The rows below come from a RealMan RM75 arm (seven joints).
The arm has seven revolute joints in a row. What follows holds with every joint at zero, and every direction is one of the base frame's.
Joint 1 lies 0.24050 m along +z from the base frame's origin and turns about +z.
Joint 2 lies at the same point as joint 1 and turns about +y.
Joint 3 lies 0.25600 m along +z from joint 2 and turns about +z.
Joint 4 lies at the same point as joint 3 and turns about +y.
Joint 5 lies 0.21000 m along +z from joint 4 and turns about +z.
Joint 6 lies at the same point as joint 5 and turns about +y.
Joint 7 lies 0.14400 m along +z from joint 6 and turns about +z.
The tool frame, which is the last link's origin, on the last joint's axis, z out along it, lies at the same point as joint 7; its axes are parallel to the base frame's.
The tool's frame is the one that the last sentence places.
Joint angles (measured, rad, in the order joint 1, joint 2, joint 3, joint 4, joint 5, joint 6, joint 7), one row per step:
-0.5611 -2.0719 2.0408 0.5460 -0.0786 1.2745 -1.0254
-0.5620 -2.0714 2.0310 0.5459 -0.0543 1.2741 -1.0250
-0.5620 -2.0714 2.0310 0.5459 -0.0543 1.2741 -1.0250
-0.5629 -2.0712 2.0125 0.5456 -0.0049 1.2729 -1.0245
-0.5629 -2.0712 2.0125 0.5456 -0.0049 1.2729 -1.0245
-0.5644 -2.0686 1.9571 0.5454 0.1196 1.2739 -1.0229
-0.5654 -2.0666 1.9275 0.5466 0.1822 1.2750 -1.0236
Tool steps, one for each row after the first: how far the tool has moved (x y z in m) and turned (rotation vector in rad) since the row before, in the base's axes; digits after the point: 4 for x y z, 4 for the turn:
0.0004 -0.0003 -0.0006 0.0007 0.0142 -0.0108
0.0000 0.0000 0.0000 0.0000 0.0000 0.0000
0.0005 -0.0010 -0.0018 -0.0005 0.0291 -0.0210
0.0000 0.0000 0.0000 0.0000 0.0000 0.0000
-0.0002 -0.0014 -0.0020 0.0070 0.0698 -0.0498
-0.0003 -0.0004 -0.0004 0.0040 0.0339 -0.0244

